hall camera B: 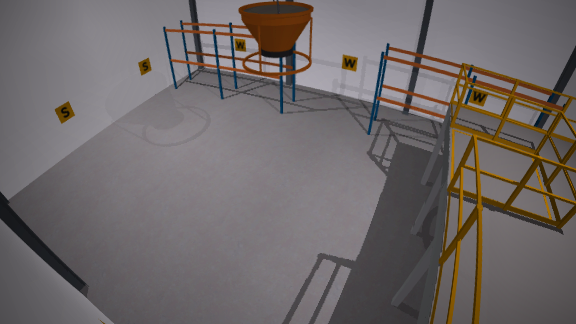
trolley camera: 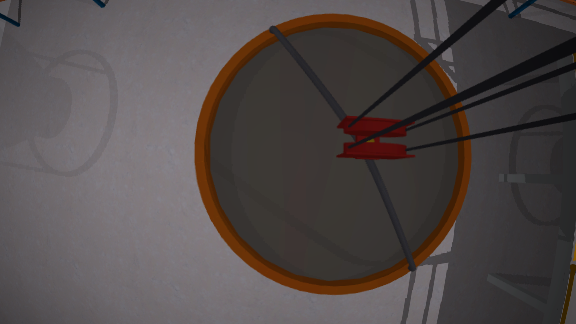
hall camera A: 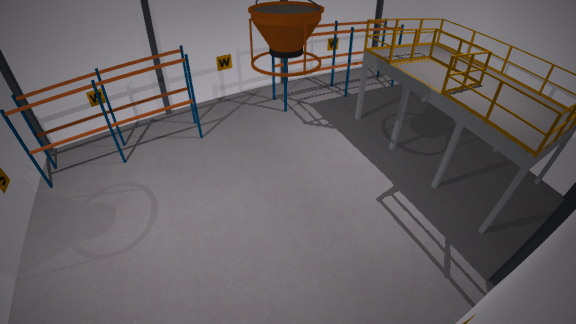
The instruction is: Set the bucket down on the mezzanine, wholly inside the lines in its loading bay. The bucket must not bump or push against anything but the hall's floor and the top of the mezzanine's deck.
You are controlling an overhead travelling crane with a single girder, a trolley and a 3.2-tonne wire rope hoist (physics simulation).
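Observation:
The orange bucket (hall camera A: 286,31) (hall camera B: 276,34) (trolley camera: 280,150) hangs upright, high above the hall floor, its round foot ring below it. My hook (trolley camera: 371,140), under the red block, is shut on the bucket's grey bail; it does not show in the hall views. The mezzanine (hall camera A: 472,103) (hall camera B: 525,260) stands to the right. In the trolley view the bucket is apart from its edge, with a gap between them. Thin yellow lines (hall camera A: 412,62) mark the loading bay on the deck's far part. I cannot tell exactly how high the foot ring is relative to the deck.
Yellow guard rails (hall camera A: 495,100) edge the deck, and a yellow rail cage (hall camera A: 471,54) (hall camera B: 505,146) stands beside the bay. A blue and orange rack (hall camera A: 108,120) (hall camera B: 218,65) stands along the W wall. Another rack (hall camera A: 349,60) (hall camera B: 375,95) stands near the mezzanine's far end.

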